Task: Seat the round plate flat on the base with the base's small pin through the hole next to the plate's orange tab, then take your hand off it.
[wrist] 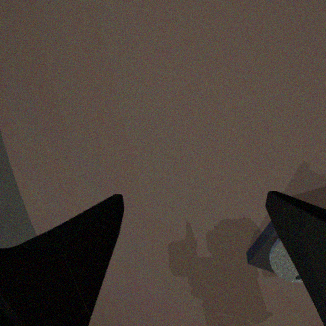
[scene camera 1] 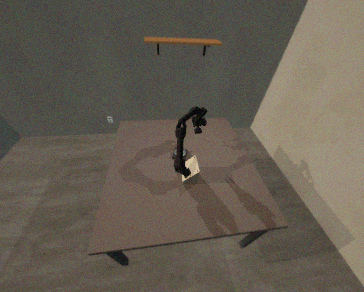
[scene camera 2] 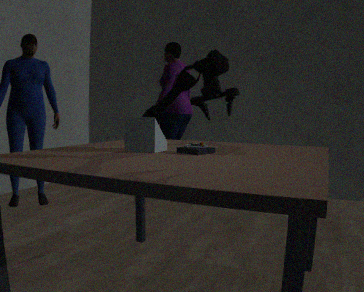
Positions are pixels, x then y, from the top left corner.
Labels:
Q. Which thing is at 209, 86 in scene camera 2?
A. My gripper.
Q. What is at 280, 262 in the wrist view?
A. A round grey plate.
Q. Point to a dark square base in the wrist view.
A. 257, 255

